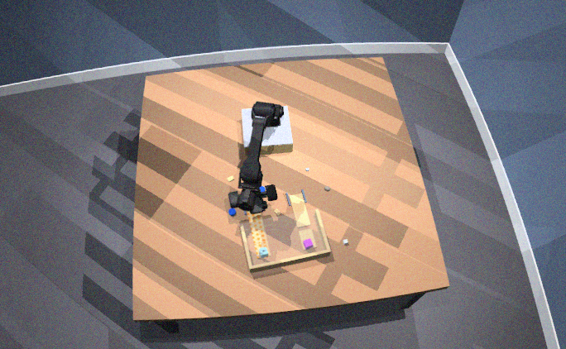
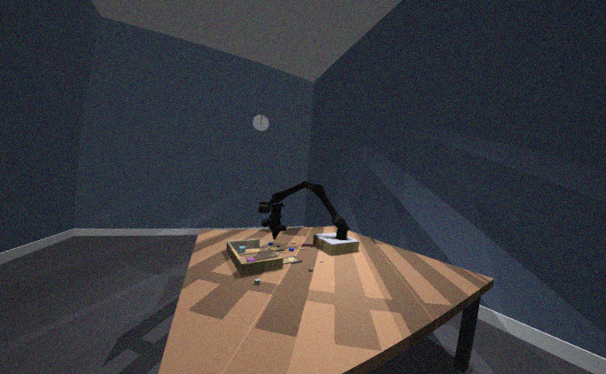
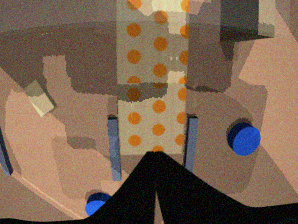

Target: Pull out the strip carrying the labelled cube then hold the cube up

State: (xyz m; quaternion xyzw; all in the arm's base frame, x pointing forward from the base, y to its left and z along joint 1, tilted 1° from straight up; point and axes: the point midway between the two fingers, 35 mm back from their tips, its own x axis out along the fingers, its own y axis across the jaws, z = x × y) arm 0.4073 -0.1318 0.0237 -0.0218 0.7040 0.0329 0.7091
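My gripper tip is 190 mm short of the cyan labelled cube, 20 mm to the right of it and 40 mm above it. Round my gripper tip: tan piece: 10 mm ahead, 90 mm to the left, 60 mm below.
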